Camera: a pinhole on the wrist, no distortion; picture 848 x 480 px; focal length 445.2 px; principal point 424.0 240.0 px. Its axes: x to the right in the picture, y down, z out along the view. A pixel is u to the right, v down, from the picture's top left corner.
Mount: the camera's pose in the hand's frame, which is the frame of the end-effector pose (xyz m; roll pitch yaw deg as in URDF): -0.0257 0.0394 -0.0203 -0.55 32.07 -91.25
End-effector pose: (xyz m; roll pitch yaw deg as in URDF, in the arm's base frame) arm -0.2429 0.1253 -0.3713 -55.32 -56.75 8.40
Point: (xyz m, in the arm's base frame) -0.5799 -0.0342 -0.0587
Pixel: 743.3 342.3
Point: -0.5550 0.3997 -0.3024
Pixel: 243.6 167.1
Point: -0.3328 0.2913 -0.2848
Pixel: 199.7 375.2
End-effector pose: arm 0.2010 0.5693 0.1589 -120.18 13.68 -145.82
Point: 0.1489 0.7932 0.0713
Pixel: behind the camera
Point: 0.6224 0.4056 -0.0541
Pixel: 142.4 43.5
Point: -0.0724 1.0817 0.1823
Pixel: behind the camera
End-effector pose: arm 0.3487 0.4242 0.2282 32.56 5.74 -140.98
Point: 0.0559 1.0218 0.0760
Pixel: 788.3 161.4
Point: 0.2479 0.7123 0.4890
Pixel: 338.7 126.0
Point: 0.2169 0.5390 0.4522
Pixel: 257.9 288.8
